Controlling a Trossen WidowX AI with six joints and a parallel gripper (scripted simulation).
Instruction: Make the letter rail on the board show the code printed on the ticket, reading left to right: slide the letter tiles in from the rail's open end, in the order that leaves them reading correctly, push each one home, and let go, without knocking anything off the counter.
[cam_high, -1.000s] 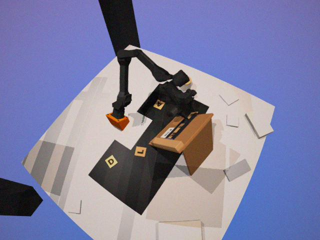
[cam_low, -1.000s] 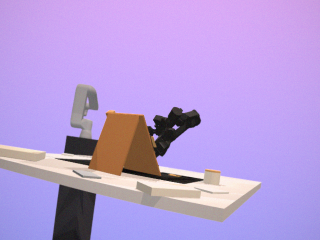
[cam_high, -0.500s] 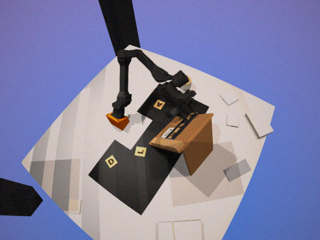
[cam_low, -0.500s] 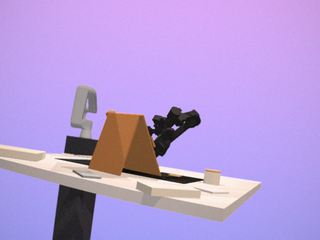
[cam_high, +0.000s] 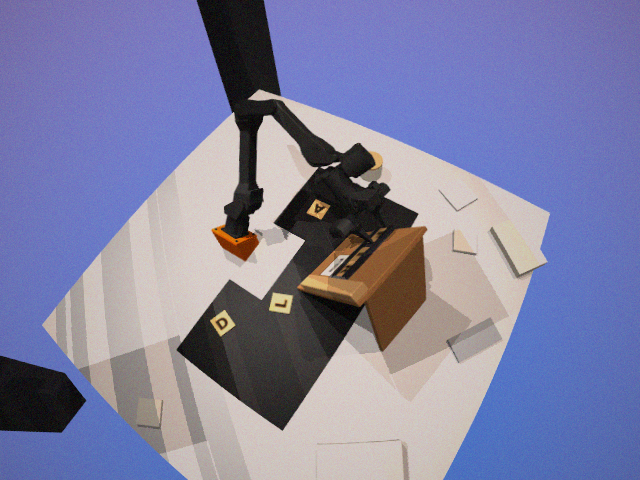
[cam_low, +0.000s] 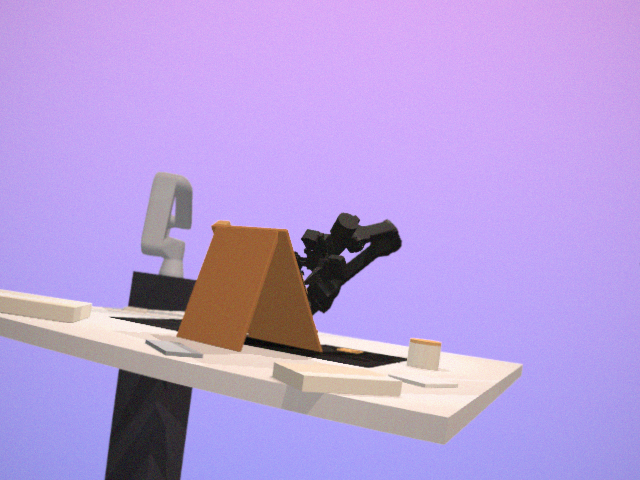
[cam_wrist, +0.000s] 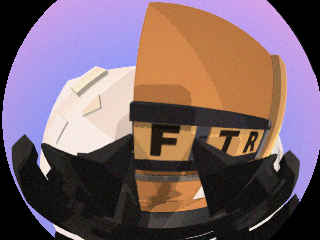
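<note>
The white ticket is 70 mm behind my gripper tip, 100 mm to the right of it and 80 mm below it. Also, from my gripper tip: grey slab (370 mm ahead, 50 mm to the right, 160 mm below).
</note>
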